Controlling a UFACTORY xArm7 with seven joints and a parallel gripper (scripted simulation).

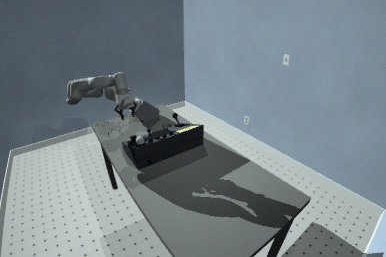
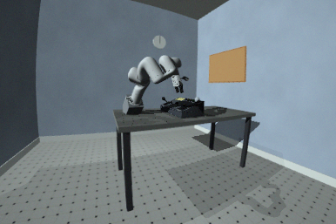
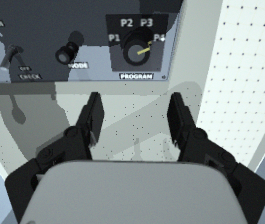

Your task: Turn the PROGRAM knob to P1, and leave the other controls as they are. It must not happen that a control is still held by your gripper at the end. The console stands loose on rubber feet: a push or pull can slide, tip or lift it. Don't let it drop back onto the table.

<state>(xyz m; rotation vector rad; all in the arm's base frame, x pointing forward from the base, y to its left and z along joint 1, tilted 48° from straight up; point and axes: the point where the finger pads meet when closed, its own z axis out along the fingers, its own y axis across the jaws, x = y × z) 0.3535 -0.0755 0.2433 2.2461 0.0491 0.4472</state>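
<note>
My gripper is now 13 cm above the mode knob, 11 cm to the right of it and 6 cm short of it. Also, from my hand: check switch: 23 cm to the left, 14 cm below, 7 cm ahead; then dark console: 16 cm to the left, 16 cm below, 10 cm ahead; then lever: 35 cm to the left, 13 cm below, 7 cm ahead.
</note>
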